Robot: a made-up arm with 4 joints.
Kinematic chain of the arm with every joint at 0, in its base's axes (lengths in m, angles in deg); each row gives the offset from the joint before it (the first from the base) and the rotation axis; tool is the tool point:
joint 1: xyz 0 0 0.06 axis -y
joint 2: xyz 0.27 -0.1 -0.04 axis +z
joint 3: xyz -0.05 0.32 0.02 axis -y
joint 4: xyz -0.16 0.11 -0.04 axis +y
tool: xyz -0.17 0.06 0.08
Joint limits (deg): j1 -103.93..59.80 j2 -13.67..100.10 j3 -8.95..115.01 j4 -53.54..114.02
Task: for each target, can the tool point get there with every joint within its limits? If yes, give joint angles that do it. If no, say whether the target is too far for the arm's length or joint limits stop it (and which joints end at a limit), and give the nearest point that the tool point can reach.
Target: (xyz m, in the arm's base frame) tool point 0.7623 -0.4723 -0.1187
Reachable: no: joint limits stop it (at a limit: joint 1, joint 2) | nearest point 0.2077 -0.3709 -0.2685 | short by 0.583 m
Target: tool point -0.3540 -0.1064 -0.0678
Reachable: yes | joints -26.63 68.51 81.47 28.07
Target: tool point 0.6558 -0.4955 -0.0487
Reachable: no: joint limits stop it (at a limit: joint 1, joint 2) | nearest point 0.1966 -0.4035 -0.2554 | short by 0.512 m
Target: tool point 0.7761 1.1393 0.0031
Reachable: no: too far | nearest point 0.5028 0.4058 0.0231 | short by 0.783 m
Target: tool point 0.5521 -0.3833 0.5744
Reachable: no: joint limits stop it (at a limit: joint 1, joint 3) | nearest point 0.1868 -0.2753 0.3105 | short by 0.463 m
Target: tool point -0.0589 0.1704 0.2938
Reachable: yes | joints -89.34 30.69 43.48 51.48
